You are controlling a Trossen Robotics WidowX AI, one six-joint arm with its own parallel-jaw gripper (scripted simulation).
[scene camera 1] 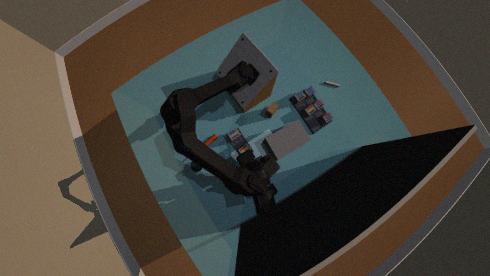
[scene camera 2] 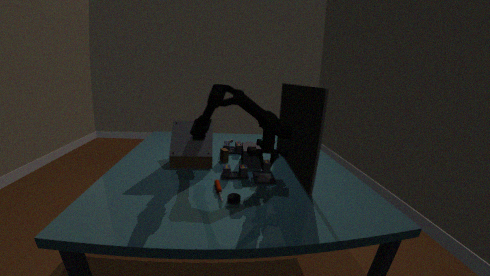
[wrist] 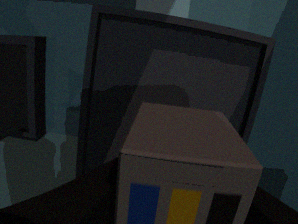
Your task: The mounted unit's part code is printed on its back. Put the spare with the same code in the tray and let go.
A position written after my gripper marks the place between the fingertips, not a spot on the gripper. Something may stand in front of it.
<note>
My gripper (wrist: 174, 171) holds a spare (wrist: 172, 157). Also in view: a dark-rimmed tray (wrist: 165, 59).
</note>
